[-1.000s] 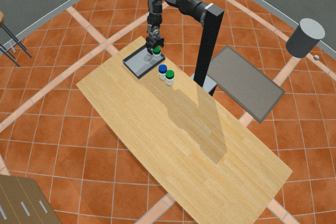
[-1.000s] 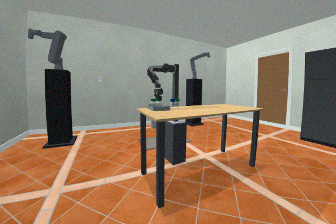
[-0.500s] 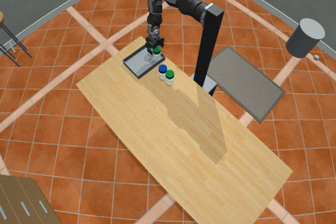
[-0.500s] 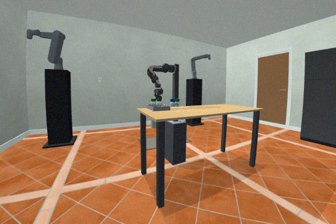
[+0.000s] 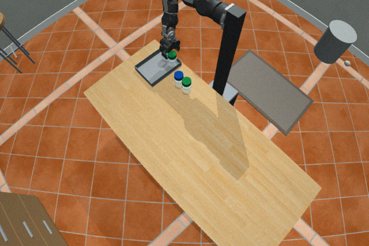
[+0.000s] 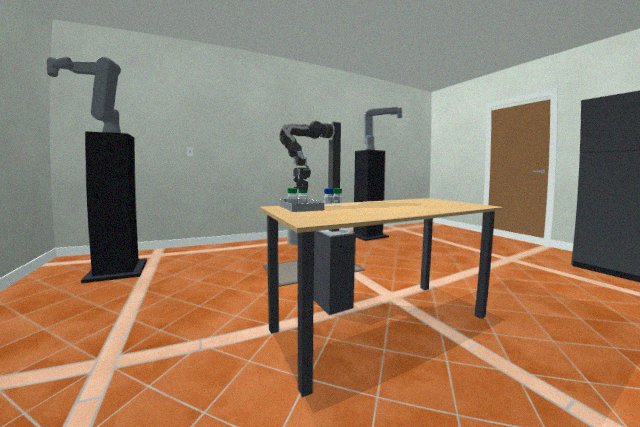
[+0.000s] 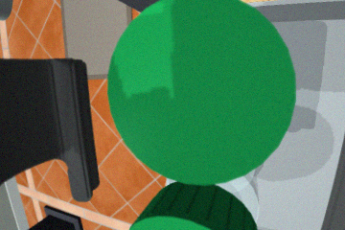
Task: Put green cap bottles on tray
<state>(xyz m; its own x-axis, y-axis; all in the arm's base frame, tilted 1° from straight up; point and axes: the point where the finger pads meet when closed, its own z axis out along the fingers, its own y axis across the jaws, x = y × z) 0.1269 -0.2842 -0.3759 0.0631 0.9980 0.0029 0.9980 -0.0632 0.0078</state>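
My gripper is now 15 cm to the right of the blue-capped bottle, 8 cm short of it and 6 cm above it. From my hand the other things lie so: tray 9 cm below, 8 cm ahead, 3 cm to the right.
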